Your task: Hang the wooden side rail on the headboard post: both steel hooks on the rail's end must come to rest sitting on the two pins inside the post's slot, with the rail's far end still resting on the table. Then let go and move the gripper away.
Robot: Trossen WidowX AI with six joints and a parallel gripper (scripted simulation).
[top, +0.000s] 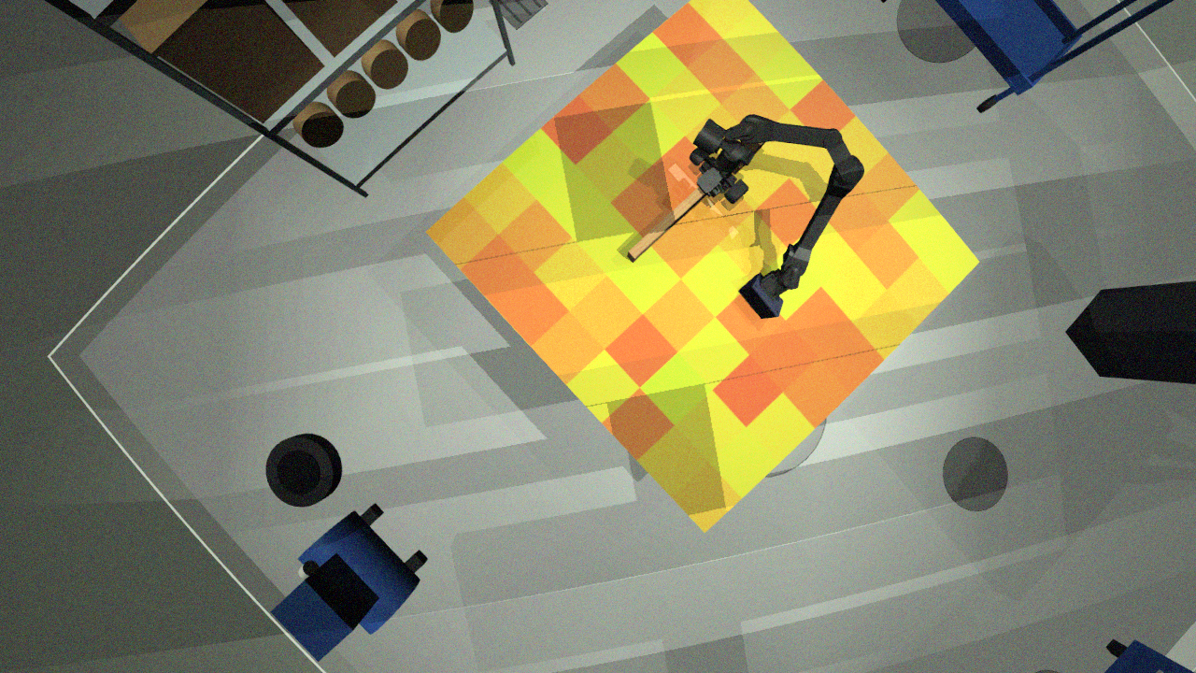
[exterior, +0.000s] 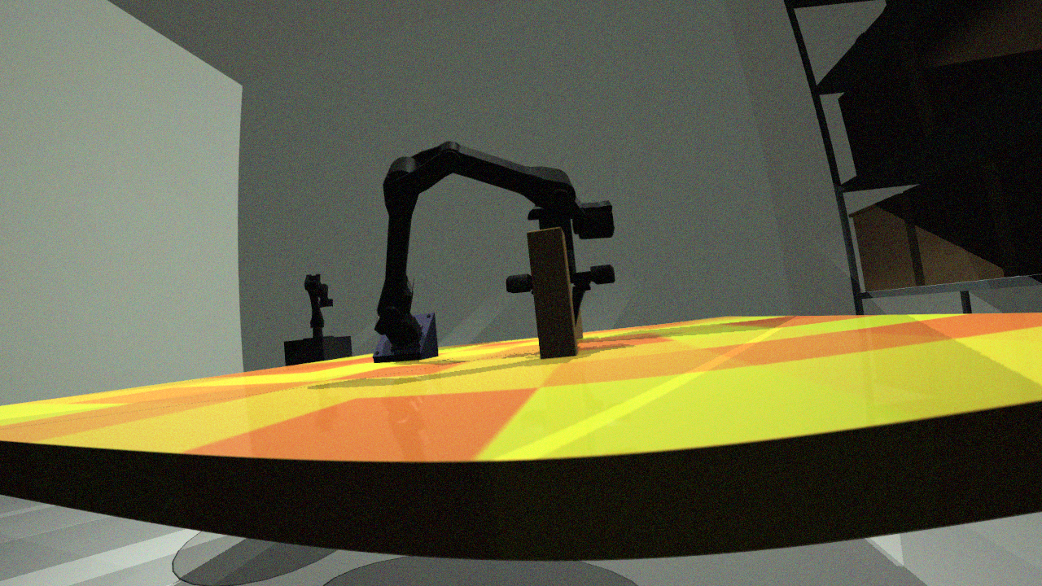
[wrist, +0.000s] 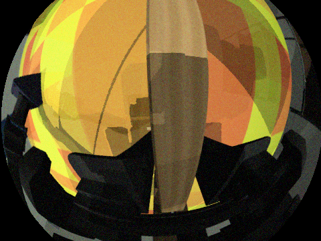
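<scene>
Now: gripper tip 13 cm to the left of the headboard post and 4 cm below it.
</scene>
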